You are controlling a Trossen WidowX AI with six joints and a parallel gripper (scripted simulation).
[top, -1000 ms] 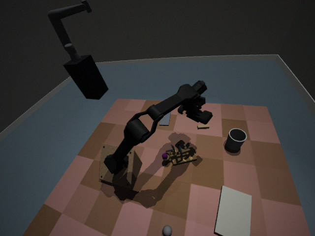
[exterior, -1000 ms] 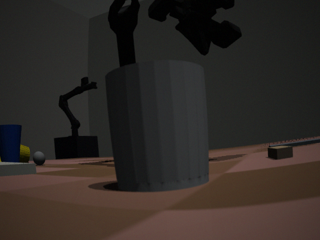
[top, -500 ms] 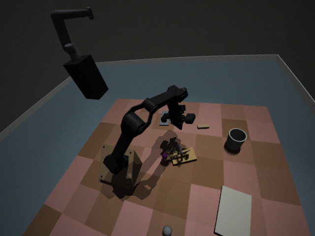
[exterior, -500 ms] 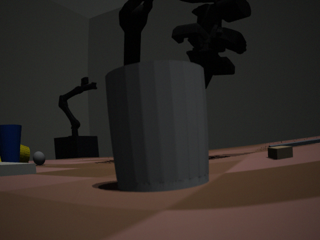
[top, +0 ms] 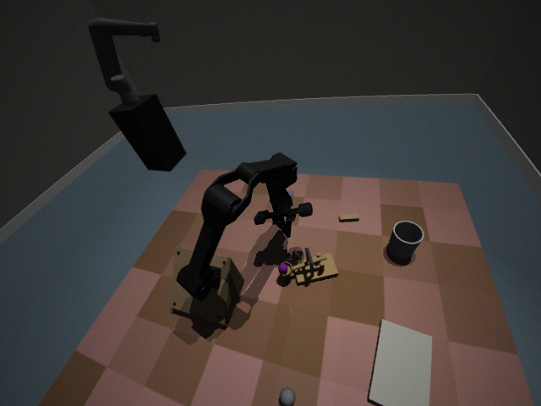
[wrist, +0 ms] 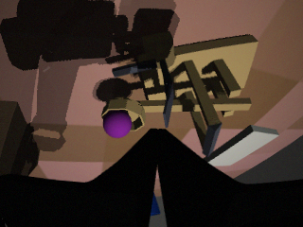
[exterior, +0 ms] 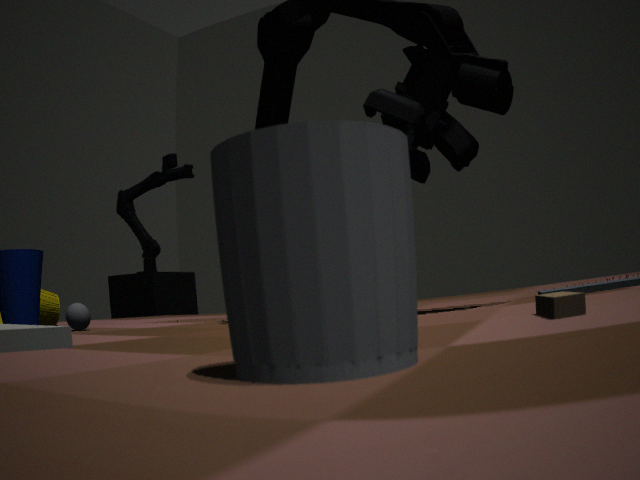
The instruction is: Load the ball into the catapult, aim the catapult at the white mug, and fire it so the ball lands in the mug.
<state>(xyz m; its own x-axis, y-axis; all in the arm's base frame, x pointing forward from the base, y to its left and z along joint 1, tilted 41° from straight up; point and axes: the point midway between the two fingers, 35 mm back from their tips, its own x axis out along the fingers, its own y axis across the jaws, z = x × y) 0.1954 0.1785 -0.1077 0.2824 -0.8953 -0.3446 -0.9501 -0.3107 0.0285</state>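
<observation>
Right now my gripper tip is 8 cm to the left of the purple ball, 6 cm above it and 1 cm past it. Round my gripper tip: grey plate: 25 cm to the left, 12 cm below, 10 cm behind; then wooden catapult: 7 cm below, 5 cm to the right, 5 cm ahead; then tan block: 21 cm to the left, 18 cm ahead, 12 cm below.
</observation>
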